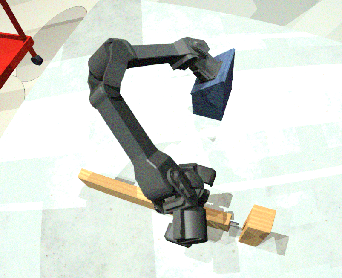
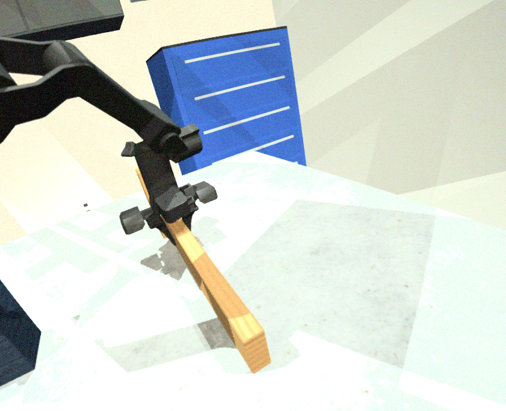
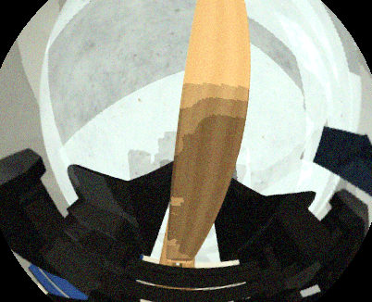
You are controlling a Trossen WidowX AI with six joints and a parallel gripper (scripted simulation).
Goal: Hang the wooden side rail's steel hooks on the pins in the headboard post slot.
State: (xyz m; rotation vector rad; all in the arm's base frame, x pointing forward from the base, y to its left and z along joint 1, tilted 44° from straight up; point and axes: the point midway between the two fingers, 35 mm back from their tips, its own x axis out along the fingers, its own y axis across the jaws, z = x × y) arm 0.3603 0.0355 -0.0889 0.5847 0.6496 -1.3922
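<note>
Now: gripper tip 10 mm past the wooden headboard post, 150 mm to the right of it and 40 mm below it.
</note>
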